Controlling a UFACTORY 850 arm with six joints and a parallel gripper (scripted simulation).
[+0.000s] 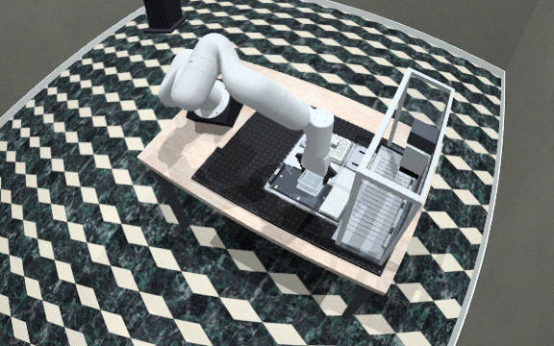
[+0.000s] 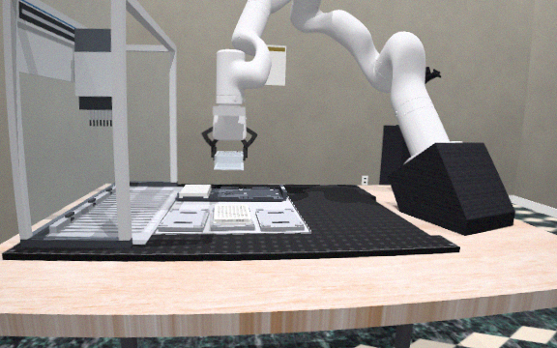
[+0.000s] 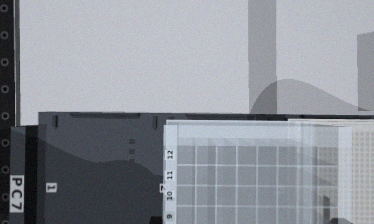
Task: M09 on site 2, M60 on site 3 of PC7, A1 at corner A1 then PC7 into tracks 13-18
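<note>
The dark carrier PC7 lies 1 cm behind my hand and 11 cm below it. From my hand the other things lie so: deep-well block M09: 1 cm below; then nest S3: 15 cm ahead, 23 cm to the left, 12 cm below; then nest S1: 6 cm behind, 28 cm to the left, 12 cm below.
</note>
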